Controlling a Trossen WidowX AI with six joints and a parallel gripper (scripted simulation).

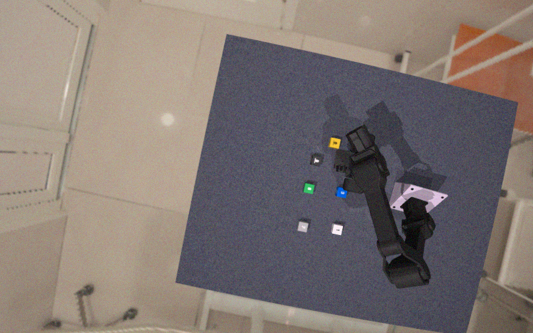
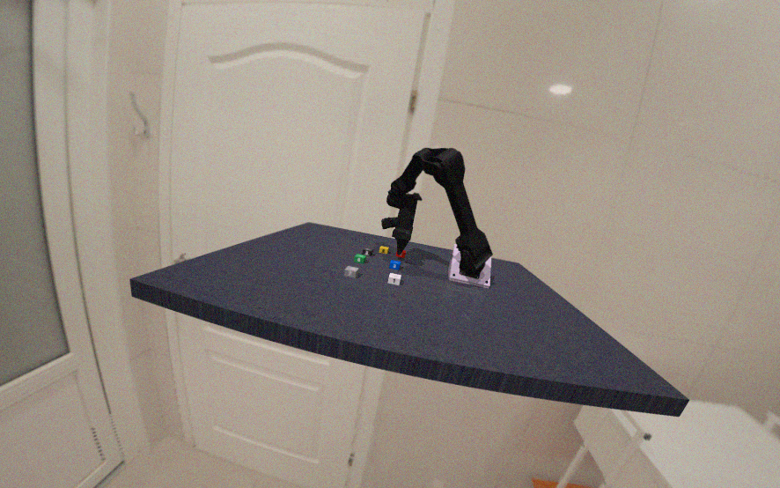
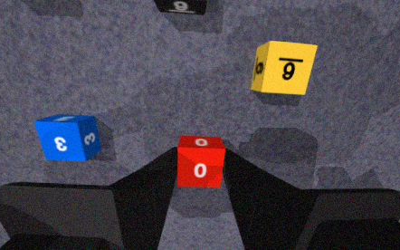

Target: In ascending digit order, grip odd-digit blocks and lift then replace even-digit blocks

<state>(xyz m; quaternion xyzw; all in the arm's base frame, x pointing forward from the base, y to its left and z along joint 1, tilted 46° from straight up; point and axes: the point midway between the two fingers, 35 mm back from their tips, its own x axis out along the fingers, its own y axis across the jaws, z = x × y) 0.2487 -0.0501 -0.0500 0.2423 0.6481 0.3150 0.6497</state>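
Now: gripper tip 23 cm to the right of the white block, 3 cm past it and 1 cm above it. The rest, counted from my gripper tip: blue block: 11 cm to the left, 1 cm below, 1 cm behind; yellow block: 7 cm ahead, 5 cm to the right, 1 cm below; red block: 1 cm behind.
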